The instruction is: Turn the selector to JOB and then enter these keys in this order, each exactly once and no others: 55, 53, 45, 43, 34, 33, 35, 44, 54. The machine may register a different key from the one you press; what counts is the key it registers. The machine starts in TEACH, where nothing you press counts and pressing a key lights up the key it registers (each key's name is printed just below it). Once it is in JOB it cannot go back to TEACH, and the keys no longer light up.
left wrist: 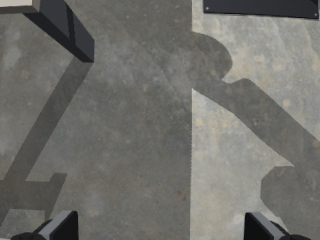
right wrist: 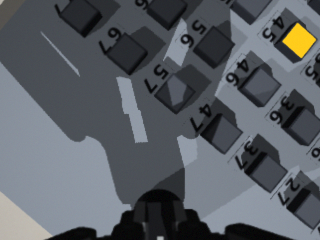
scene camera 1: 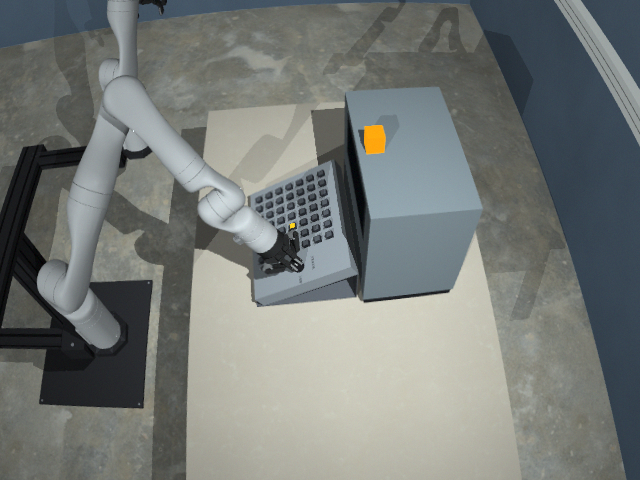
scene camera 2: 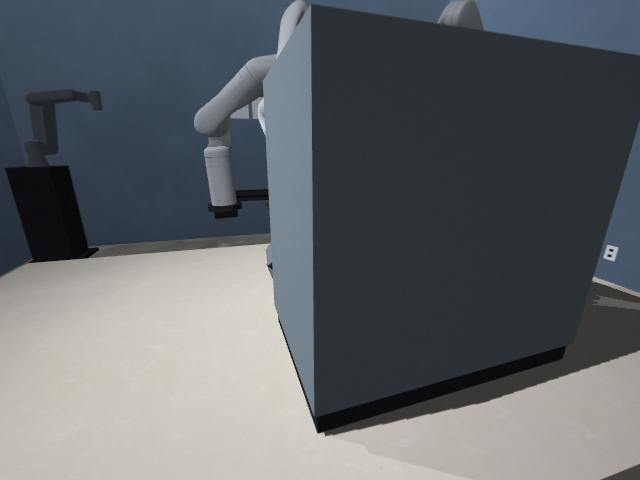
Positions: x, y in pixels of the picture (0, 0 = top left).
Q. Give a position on a sloped grey key panel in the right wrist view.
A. At 90, 140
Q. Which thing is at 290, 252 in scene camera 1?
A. My right gripper.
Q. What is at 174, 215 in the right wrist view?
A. My right gripper.
